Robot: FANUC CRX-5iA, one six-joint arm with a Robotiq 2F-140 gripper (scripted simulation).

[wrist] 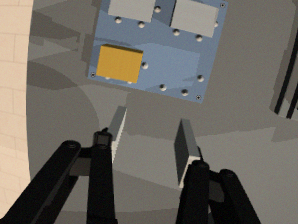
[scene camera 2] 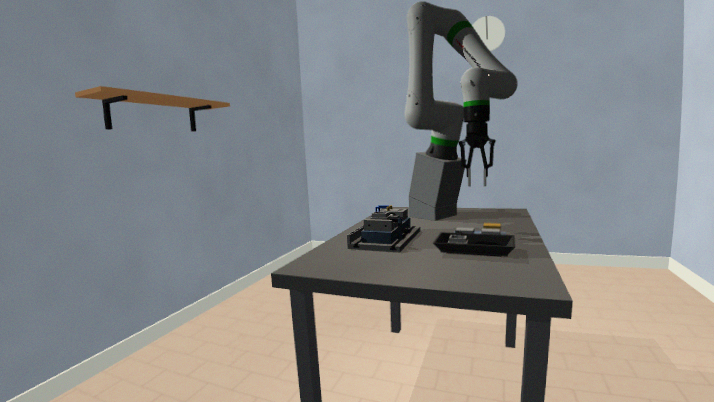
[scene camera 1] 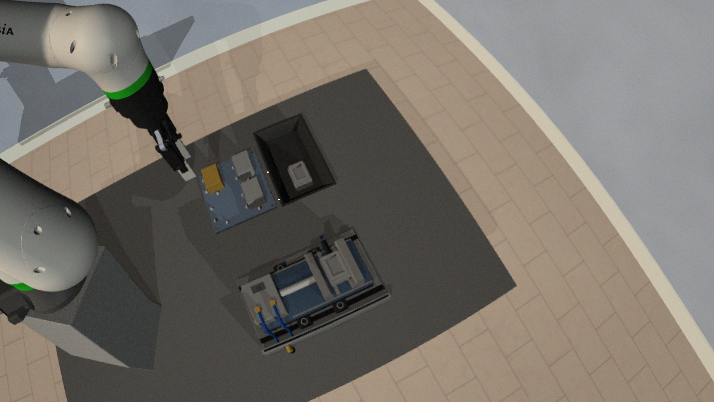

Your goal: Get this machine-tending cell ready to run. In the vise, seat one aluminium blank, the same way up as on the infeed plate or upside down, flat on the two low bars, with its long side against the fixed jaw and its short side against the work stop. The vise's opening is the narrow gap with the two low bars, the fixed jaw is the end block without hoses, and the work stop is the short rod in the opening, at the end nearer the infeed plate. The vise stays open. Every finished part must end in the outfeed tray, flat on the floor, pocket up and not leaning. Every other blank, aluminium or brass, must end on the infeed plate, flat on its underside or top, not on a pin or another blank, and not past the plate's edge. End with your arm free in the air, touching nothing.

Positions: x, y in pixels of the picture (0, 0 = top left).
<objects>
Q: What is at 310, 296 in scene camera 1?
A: A vise.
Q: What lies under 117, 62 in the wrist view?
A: A brass blank.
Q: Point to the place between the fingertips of my gripper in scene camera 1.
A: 187, 167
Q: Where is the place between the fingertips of my gripper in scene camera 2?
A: At 477, 186
</objects>
